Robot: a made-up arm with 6 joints.
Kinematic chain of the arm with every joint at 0, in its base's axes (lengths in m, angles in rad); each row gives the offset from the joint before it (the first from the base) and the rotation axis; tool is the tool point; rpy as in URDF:
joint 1: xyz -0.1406 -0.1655 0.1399 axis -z
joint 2: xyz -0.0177 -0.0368 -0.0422 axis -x
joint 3: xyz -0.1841 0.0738 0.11 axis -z
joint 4: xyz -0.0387 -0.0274 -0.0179 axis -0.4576 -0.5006 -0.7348
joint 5: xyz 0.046 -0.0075 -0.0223 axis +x
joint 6: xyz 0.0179 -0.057 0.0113 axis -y
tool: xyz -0.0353 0.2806 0.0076 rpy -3.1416 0 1.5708
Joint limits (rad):
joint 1: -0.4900..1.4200
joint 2: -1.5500..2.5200
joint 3: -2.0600..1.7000
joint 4: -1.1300..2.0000
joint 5: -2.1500..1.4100
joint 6: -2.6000..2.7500
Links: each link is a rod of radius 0.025 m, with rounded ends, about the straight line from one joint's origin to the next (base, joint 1, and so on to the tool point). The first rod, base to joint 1, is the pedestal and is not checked.
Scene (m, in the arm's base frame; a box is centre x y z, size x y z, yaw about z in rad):
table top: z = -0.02
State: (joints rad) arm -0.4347 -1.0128 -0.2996 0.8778 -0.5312 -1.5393
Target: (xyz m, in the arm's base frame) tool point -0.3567 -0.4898 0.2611
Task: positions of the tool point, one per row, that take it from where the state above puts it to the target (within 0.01 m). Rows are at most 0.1 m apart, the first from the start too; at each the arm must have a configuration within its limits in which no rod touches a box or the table.
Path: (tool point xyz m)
1: -0.2350 -0.1854 0.3181
2: -0.2687 -0.2591 0.3638
3: -0.3044 -0.3462 0.3686
4: -0.3361 -0.4283 0.3315
5: -0.3567 -0.4898 0.2611

